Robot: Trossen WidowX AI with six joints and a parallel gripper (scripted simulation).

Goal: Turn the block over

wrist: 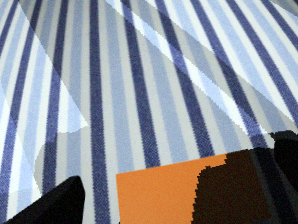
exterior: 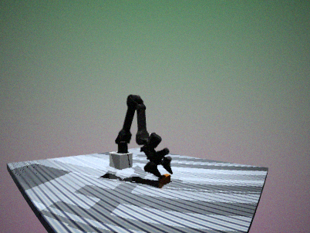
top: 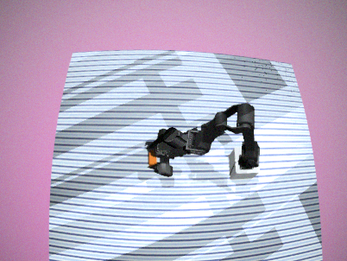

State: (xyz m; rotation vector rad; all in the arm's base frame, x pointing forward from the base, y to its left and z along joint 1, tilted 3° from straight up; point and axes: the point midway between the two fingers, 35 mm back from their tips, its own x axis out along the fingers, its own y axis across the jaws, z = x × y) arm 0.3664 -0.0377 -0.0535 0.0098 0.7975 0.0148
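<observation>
Now: the orange block 2 cm below my gripper tip and 2 cm behind it.
</observation>
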